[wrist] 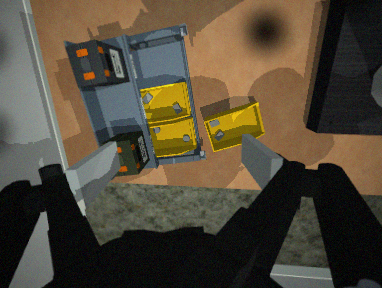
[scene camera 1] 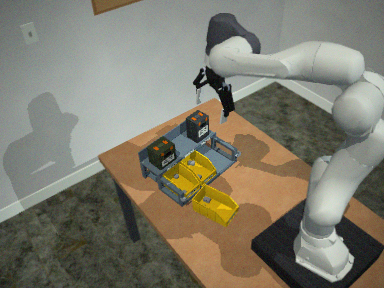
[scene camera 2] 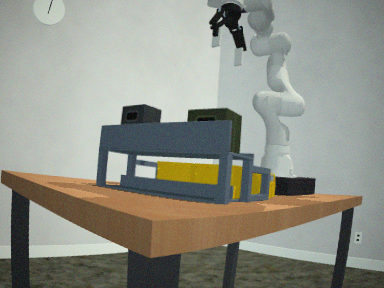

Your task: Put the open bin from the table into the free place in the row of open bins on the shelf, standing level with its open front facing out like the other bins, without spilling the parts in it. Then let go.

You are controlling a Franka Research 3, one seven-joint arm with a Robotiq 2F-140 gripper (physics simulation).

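Observation:
The yellow open bin [scene camera 1: 216,206] [scene camera 2: 272,186] [wrist: 240,125] stands on the table in front of the shelf, at a slight angle to it, with small grey parts inside. The grey-blue shelf [scene camera 1: 227,159] [scene camera 2: 165,140] [wrist: 160,65] holds two yellow bins side by side on its lower tier, one [scene camera 1: 182,181] [wrist: 172,139] at the end and one [scene camera 1: 199,164] [wrist: 165,102] in the middle. The free place is beside the middle bin, at the right end in scene camera 1. My gripper [scene camera 1: 211,107] [scene camera 2: 226,49] [wrist: 179,151] is open and empty, high above the shelf.
A dark grey box [scene camera 1: 198,126] [scene camera 2: 141,114] [wrist: 97,65] and a dark green box [scene camera 1: 162,154] [scene camera 2: 215,117] [wrist: 131,154] stand on the shelf's upper tier. The low side frame of the shelf borders the free place. The black robot base plate [scene camera 1: 280,245] [wrist: 345,100] is beyond the table bin.

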